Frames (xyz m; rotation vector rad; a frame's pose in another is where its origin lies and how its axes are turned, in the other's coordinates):
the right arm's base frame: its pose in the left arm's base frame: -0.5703 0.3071 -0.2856 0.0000 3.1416 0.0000
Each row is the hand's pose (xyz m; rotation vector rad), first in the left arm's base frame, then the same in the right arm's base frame.
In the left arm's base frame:
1: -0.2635 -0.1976 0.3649 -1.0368 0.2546 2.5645
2: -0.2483 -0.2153 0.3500 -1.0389 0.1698 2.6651
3: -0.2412 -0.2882 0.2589 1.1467 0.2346 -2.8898
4: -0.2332 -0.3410 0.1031 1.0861 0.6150 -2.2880
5: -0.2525 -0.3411 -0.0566 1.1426 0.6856 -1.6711
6: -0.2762 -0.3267 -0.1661 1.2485 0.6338 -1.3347
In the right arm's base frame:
1: -0.3068 -0.5047 -0.6505 -2.6995 -0.5378 -1.0914
2: -0.3220 -0.5224 -0.6356 -2.7907 -0.4169 -1.0879
3: -0.3291 -0.5953 -0.5445 2.7799 -0.0356 1.1031
4: -0.3371 -0.6481 -0.3887 2.3322 -0.7285 1.1071
5: -0.3178 -0.6482 -0.2290 1.8365 -1.2897 1.2557
6: -0.2941 -0.6338 -0.1195 1.5311 -1.5298 1.4322

